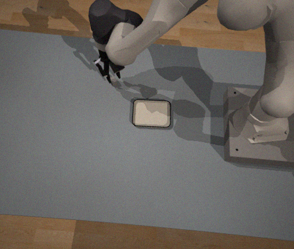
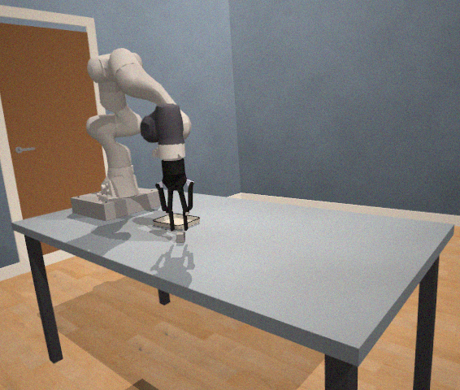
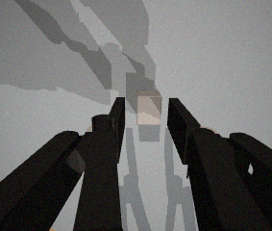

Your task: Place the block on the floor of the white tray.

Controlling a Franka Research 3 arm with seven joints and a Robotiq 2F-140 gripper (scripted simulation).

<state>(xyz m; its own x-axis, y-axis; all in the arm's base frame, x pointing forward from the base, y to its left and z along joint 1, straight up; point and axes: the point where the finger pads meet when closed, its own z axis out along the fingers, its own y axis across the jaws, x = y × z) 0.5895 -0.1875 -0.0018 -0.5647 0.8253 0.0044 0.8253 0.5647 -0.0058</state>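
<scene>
Right now the block is 6 cm below my hand. From my hand the other things lie so: white tray 18 cm behind, 15 cm to the left, 6 cm below.
</scene>
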